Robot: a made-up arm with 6 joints.
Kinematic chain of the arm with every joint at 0, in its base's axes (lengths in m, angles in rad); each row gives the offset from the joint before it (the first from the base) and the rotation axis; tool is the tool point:
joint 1: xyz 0 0 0.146 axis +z
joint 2: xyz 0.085 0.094 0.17 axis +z
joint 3: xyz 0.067 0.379 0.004 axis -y
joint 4: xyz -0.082 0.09 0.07 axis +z
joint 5: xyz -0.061 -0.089 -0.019 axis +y
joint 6: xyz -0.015 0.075 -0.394 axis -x
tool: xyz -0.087 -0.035 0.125
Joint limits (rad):
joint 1: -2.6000..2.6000
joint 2: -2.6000..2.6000
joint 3: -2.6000..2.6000
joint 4: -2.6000..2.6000
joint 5: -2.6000..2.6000
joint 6: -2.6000..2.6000
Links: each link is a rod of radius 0.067 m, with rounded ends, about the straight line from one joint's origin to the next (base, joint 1, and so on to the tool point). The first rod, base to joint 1, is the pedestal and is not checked.
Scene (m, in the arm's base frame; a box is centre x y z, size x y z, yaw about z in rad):
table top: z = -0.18
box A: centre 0.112 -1 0.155 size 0.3 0.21 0.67 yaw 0.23
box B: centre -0.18 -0.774 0 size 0.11 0.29 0.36 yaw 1.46
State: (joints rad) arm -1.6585 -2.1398 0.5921 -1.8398 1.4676 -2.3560
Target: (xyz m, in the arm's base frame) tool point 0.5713 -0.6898 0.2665
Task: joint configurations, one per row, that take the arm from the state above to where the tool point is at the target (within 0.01 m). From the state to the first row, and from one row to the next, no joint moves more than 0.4 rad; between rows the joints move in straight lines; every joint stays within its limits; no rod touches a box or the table.
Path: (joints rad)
1: -1.4641 -2.2318 0.2561 -1.8894 1.6549 -2.4048
2: -1.2696 -2.3239 -0.0798 -1.9390 1.8422 -2.4536
3: -1.0752 -2.4159 -0.4158 -1.9887 2.0295 -2.5024
4: -0.8808 -2.5080 -0.7518 -2.0383 2.2169 -2.5512
5: -0.6864 -2.6000 -1.0878 -2.0879 2.4042 -2.6000
6: -0.7784 -2.4227 -0.7633 -1.8628 2.4433 -2.6000
7: -0.8705 -2.2453 -0.4389 -1.6378 2.4825 -2.6000
8: -0.9626 -2.0680 -0.1145 -1.4127 2.5217 -2.6000
9: -1.0547 -1.8907 0.2100 -1.1877 2.5608 -2.6000
10: -1.1468 -1.7134 0.5344 -0.9626 2.6000 -2.6000
11: -1.1609 -1.8180 0.7385 -1.0306 2.6000 -2.3314
12: -1.1750 -1.9226 0.9425 -1.0985 2.6000 -2.0628
13: -1.1892 -2.0272 1.1466 -1.1664 2.6000 -1.7941

